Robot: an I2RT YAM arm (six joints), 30 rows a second.
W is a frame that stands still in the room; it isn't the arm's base.
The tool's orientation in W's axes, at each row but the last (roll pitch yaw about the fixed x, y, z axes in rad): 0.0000 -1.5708 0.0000; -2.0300 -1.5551 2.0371; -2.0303 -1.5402 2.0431; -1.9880 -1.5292 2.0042; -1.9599 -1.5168 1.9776; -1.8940 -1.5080 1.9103; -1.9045 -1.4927 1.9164
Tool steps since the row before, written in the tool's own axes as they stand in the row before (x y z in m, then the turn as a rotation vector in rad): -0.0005 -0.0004 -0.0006 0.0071 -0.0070 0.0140; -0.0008 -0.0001 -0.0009 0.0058 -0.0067 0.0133; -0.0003 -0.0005 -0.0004 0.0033 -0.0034 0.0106; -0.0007 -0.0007 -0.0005 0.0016 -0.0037 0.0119; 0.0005 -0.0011 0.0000 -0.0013 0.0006 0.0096; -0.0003 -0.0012 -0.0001 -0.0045 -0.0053 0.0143; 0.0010 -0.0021 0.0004 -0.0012 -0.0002 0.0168
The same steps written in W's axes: 0.0006 -0.0004 -0.0005 -0.0140 -0.0070 0.0071; 0.0009 -0.0001 -0.0008 -0.0133 -0.0067 0.0058; 0.0004 -0.0005 -0.0003 -0.0106 -0.0034 0.0032; 0.0005 -0.0007 -0.0007 -0.0119 -0.0038 0.0015; 0.0000 -0.0011 0.0006 -0.0096 0.0004 -0.0015; 0.0001 -0.0012 -0.0002 -0.0141 -0.0058 -0.0045; -0.0004 -0.0020 0.0011 -0.0168 -0.0005 -0.0016
